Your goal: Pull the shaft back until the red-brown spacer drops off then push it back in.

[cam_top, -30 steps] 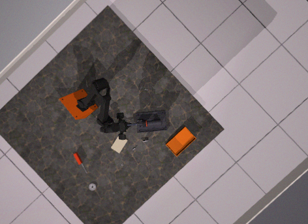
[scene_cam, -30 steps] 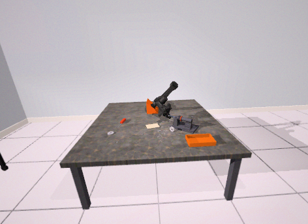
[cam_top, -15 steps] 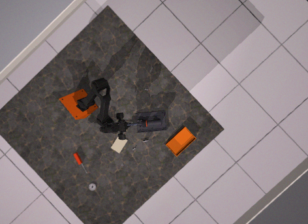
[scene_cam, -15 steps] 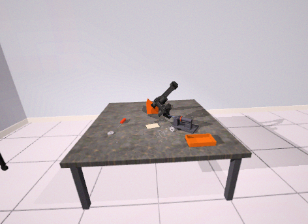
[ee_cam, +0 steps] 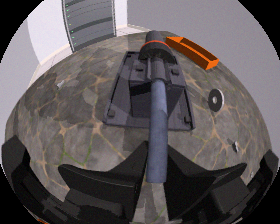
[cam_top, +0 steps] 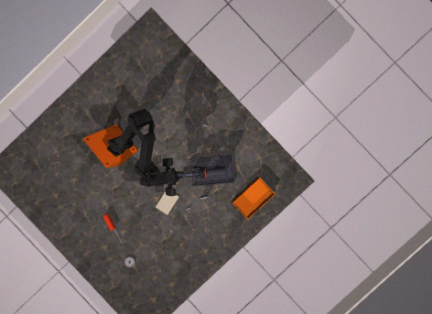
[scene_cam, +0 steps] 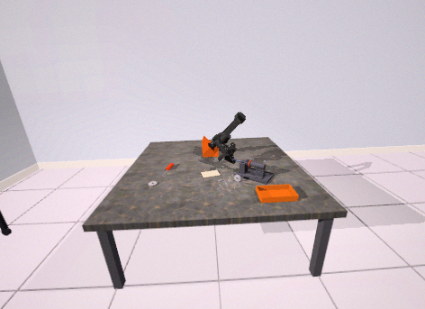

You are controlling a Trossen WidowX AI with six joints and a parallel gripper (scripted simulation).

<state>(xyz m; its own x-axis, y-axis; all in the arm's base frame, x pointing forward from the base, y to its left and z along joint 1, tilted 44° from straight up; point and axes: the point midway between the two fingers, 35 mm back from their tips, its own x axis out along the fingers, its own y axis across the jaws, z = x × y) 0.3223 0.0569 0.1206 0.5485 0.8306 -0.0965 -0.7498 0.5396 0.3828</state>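
My gripper tip is now 3 cm short of the blue-grey shaft, 3 cm to the right of it and 3 cm below it. Round my gripper tip: beige card: 4 cm ahead, 18 cm to the right, 5 cm below; red-brown spacer: 8 cm ahead, 9 cm to the left, 2 cm above; small grey part: 17 cm ahead, 2 cm to the right, 3 cm below.
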